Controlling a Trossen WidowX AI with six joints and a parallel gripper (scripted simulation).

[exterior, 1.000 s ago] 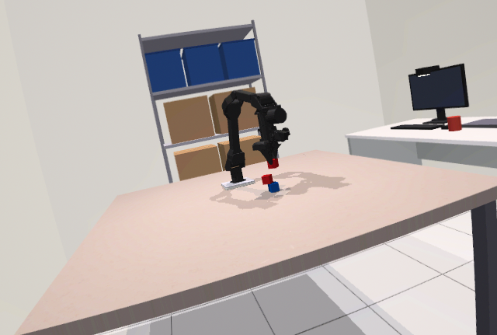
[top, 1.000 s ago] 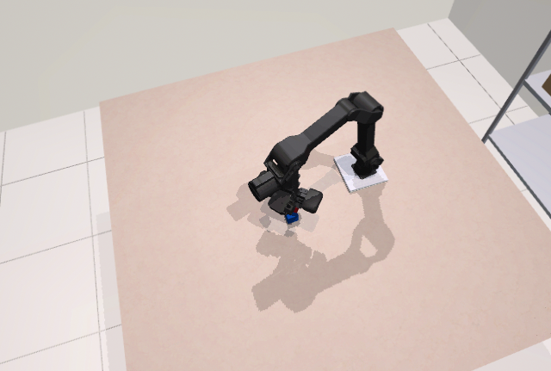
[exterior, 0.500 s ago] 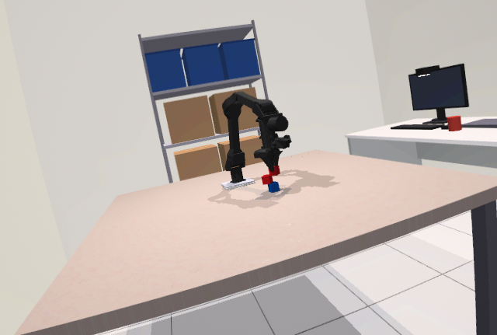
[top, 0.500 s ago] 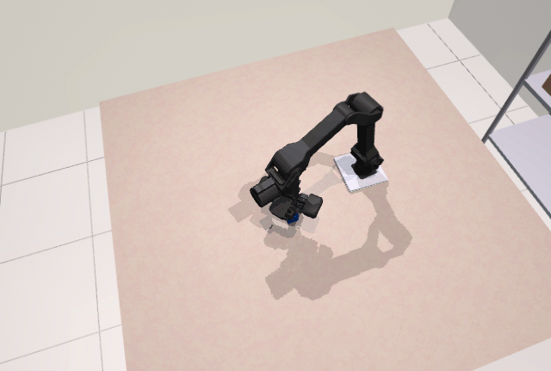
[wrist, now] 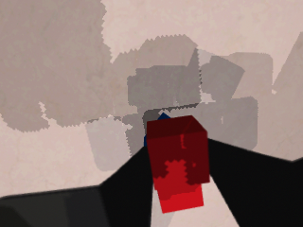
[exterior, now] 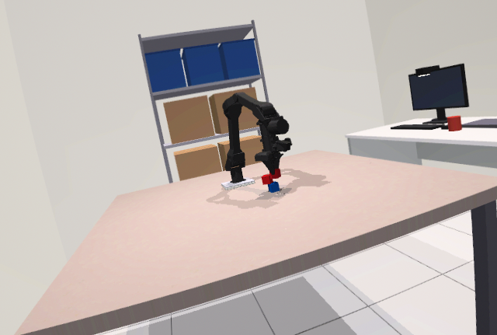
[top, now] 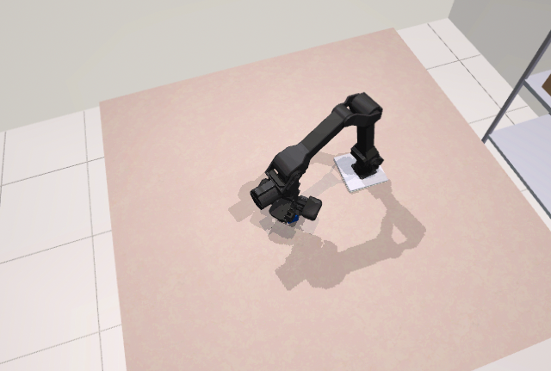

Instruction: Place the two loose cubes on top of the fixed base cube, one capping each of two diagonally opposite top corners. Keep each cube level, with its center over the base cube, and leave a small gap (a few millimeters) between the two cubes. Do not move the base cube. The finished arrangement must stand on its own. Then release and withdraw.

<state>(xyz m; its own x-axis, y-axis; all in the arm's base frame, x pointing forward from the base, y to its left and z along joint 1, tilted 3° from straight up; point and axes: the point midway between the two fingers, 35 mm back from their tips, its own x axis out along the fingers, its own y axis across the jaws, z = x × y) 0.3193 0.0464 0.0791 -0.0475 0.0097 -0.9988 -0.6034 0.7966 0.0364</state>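
Right now the blue base cube is 50 mm below my gripper tip, 20 mm behind it and 10 mm to the right of it.
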